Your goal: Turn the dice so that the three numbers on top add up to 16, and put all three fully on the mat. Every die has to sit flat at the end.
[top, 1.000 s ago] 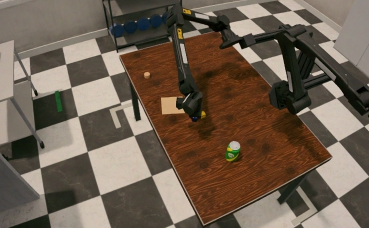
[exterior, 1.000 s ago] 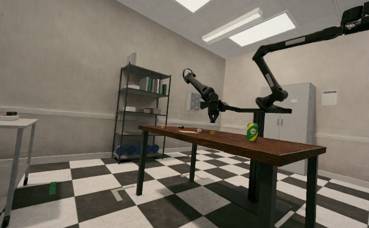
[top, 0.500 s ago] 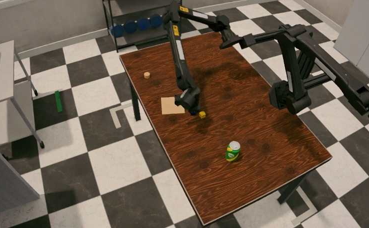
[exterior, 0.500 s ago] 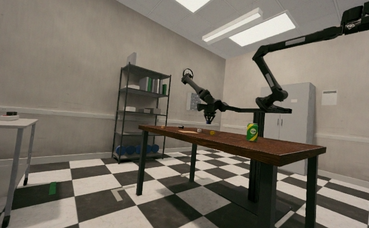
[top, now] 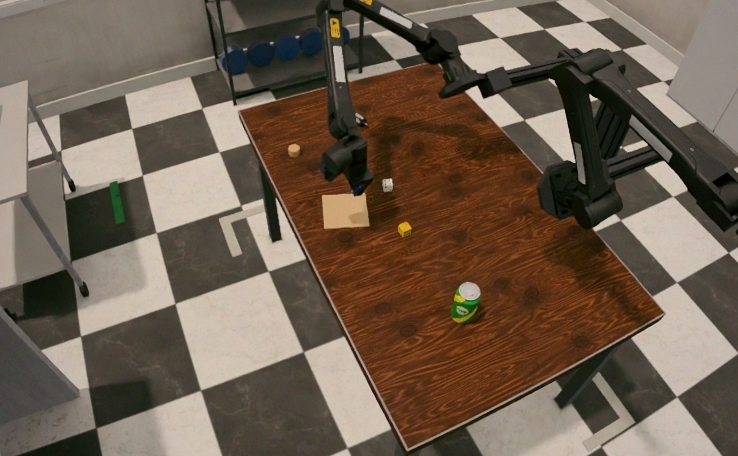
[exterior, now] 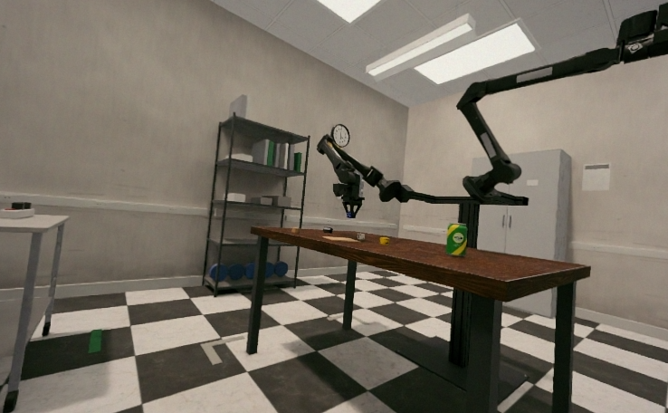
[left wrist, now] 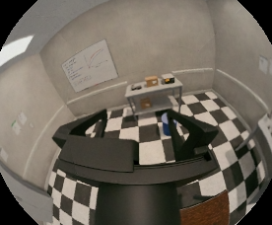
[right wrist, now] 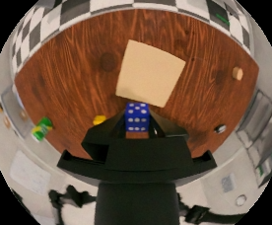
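Right now my right hand is 11 cm above the tan mat, 3 cm to the left of it and 3 cm short of it. The rest, counted from my right hand: yellow die (13 cm to the left, 10 cm below, 10 cm behind); blue die (right at my right hand); white die (14 cm behind, 10 cm below, 6 cm to the right).
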